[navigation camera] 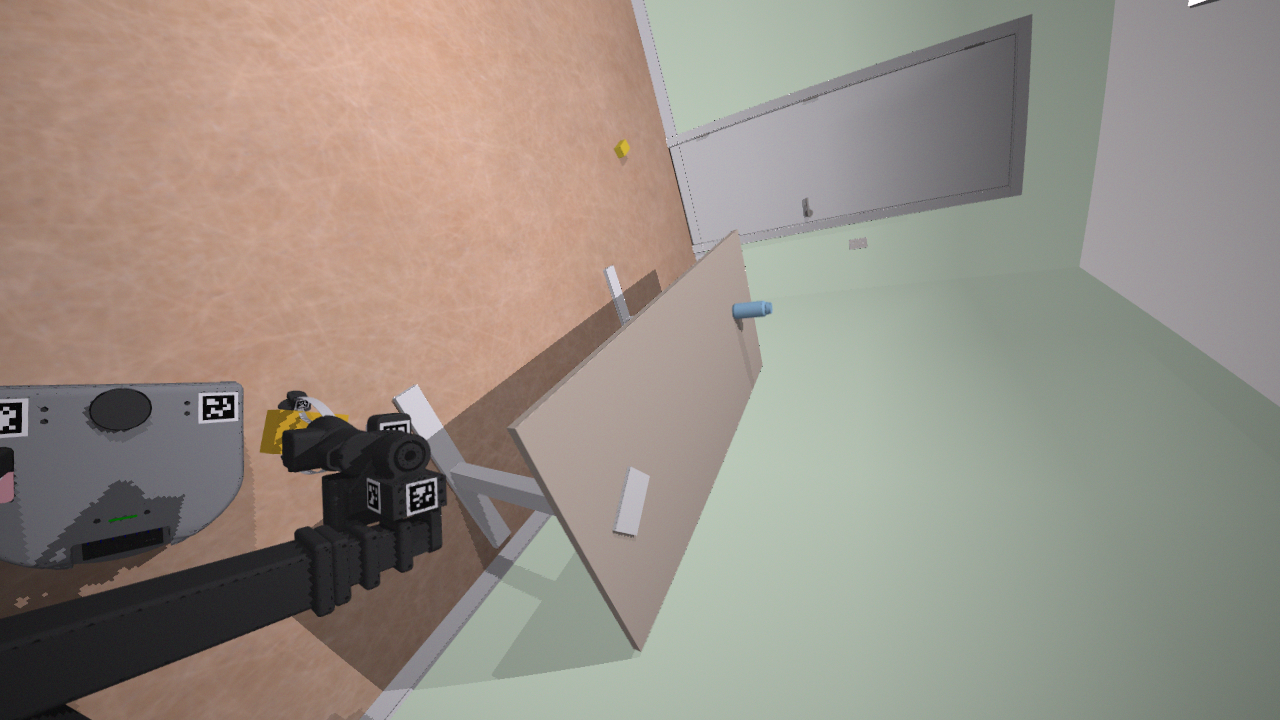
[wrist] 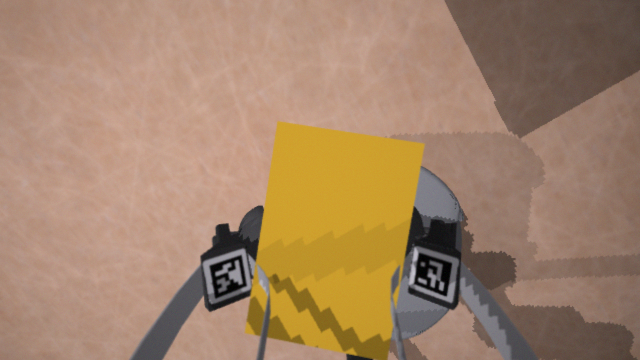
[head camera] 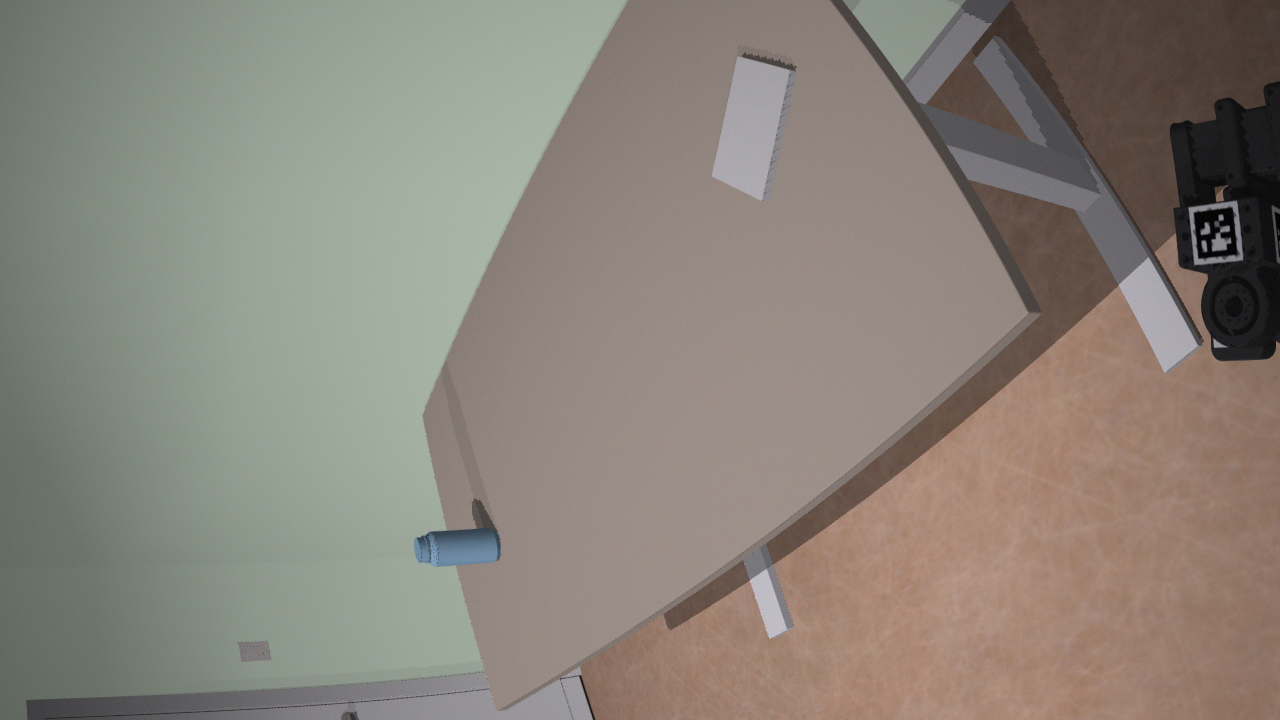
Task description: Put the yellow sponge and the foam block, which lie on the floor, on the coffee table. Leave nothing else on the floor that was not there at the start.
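Frame: origin at the robot's base, x ahead, y left, z up, level; centimetres.
Where they show: robot's base at its link origin: [navigation camera: 123,407].
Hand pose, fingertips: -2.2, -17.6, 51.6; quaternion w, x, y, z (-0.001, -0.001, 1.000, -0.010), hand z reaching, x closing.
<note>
Things, the pixels of their top centre, and the offset from my fingertips, as dx, dy, dz. Level surfaces: height alone.
- flat yellow block at its top centre: [navigation camera: 312,434] -0.2, -0.9, +6.2
- coffee table at its surface level: dz +20.5
- blue bottle at its top centre: [head camera: 417,550] [navigation camera: 771,307] +35.0, -146.9, +36.9
- white slab at its top centre: [head camera: 749,124] [navigation camera: 633,501] -24.4, -61.3, +21.4
My gripper [navigation camera: 293,431] [wrist: 328,227] is shut on a flat yellow block [navigation camera: 275,431] [wrist: 345,185], which looks like the yellow sponge. In the wrist view it spans between both fingertips, with the floor below. In the navigation view it is beside the robot's base. A smaller-looking yellow block [navigation camera: 622,148], perhaps the foam block, lies on the floor far off, near the door. The coffee table [head camera: 716,340] [navigation camera: 626,385] stands beyond the gripper. The fingers do not show in the head view, where part of the wrist is at the right edge.
A blue bottle [head camera: 465,547] [navigation camera: 750,309] stands near the table's far end. A white slab [head camera: 753,128] [navigation camera: 631,501] lies near its close end. White table legs [head camera: 1161,313] [navigation camera: 420,416] reach out along the floor. My base [navigation camera: 192,474] is at the left; a door [navigation camera: 859,134] is beyond the table.
</note>
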